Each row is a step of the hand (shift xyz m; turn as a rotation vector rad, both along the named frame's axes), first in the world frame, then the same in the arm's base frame.
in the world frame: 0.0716 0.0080 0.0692 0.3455 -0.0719 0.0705
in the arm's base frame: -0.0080 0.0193 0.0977 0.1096 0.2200 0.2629
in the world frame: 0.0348 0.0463 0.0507 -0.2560 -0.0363 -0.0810
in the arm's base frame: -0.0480 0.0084 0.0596 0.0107 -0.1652 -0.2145
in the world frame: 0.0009 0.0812 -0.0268 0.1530 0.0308 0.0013
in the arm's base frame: -0.0752 0.0328 -0.0243 -0.0081 0.1274 0.0898
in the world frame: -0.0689 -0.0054 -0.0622 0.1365 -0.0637 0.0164
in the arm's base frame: 0.0048 -0.0206 -0.0906 0.0796 0.0861 0.0960
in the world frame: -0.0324 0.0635 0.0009 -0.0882 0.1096 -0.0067
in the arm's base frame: -0.0669 -0.0132 -0.0208 -0.1189 -0.0437 -0.0615
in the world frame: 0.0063 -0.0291 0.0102 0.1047 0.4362 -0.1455
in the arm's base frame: 0.0278 -0.0068 0.0131 -0.3890 0.2564 -0.0730
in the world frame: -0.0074 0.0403 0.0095 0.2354 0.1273 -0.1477
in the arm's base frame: -0.0419 -0.0030 0.0018 -0.0677 0.2977 0.0141
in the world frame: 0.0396 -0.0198 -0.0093 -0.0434 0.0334 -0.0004
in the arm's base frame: 0.0265 0.0327 0.0165 -0.0389 -0.0274 -0.0271
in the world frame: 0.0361 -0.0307 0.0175 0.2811 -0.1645 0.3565
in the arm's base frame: 0.0326 0.0124 0.0366 0.1471 -0.0132 0.4597
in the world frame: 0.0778 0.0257 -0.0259 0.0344 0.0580 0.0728
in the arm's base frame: -0.0099 0.0820 0.0238 -0.0628 -0.0020 0.0768
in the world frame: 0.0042 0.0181 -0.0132 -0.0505 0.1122 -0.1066
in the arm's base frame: -0.0151 0.0146 -0.0089 -0.1007 0.0437 -0.1202
